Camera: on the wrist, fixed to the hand. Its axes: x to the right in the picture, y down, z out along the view.
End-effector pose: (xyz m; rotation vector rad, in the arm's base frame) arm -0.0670 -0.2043 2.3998 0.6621 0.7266 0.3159
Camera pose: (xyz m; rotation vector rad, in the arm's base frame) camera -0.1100 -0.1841 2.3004 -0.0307 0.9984 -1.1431
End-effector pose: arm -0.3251 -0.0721 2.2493 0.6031 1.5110 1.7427
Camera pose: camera -0.4040 -0.1066 2.1805 -0.5132 1.2640 0.4553
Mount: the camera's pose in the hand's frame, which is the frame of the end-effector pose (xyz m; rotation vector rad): 0.0297 -0.0481 -0.0946 0.0147 -0.0452 -1.5746
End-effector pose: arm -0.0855 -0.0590 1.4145 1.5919 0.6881 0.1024
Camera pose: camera -0.1218 0.0374 1.3753 0.6914 1.6914 -1.0741
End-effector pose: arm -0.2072 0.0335 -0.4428 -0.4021 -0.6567 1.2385
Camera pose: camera -0.1046 0.0540 -0.4774 0.2041 -0.7254 -0.2533
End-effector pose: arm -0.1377 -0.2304 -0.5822 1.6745 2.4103 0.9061
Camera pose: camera -0.2254 -0.2557 -0.5204 -0.4500 2.5661 0.4555
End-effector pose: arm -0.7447 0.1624 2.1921 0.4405 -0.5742 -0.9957
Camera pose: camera -0.7037 0.1216 2.0983 0.9106 -0.1735 -2.4934
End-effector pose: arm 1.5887 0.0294 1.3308 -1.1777 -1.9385 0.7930
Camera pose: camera 1.6348 0.0501 1.4287 0.5393 -2.1161 -0.0599
